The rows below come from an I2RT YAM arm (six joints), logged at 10 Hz.
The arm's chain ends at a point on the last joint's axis. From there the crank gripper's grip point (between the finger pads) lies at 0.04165 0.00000 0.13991 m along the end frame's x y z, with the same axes.
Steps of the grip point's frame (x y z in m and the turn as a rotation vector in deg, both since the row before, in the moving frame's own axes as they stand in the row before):
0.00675 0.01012 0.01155 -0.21 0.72 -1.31
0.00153 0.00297 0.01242 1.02 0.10 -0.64
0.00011 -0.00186 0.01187 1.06 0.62 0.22
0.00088 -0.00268 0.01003 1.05 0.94 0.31
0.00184 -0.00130 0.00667 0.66 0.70 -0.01
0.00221 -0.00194 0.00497 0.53 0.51 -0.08
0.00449 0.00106 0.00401 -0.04 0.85 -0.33
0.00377 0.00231 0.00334 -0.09 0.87 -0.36
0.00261 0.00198 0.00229 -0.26 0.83 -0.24
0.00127 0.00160 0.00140 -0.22 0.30 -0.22
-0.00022 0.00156 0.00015 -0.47 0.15 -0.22
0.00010 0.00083 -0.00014 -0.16 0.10 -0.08
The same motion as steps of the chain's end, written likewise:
0.00500 0.01058 0.01208 -0.21 0.72 -1.31
0.00130 0.00593 0.01252 1.02 0.10 -0.64
-0.00141 0.00056 0.01235 1.06 0.62 0.22
-0.00142 -0.00035 0.01075 1.05 0.94 0.31
0.00013 0.00032 0.00720 0.66 0.70 -0.01
0.00097 -0.00059 0.00535 0.53 0.51 -0.08
0.00242 0.00121 0.00464 -0.04 0.85 -0.33
0.00165 0.00236 0.00399 -0.09 0.87 -0.36
0.00059 0.00153 0.00291 -0.26 0.83 -0.24
0.00054 0.00122 0.00162 -0.22 0.30 -0.22
-0.00059 0.00057 0.00026 -0.47 0.15 -0.22
-0.00014 0.00050 -0.00007 -0.16 0.10 -0.08

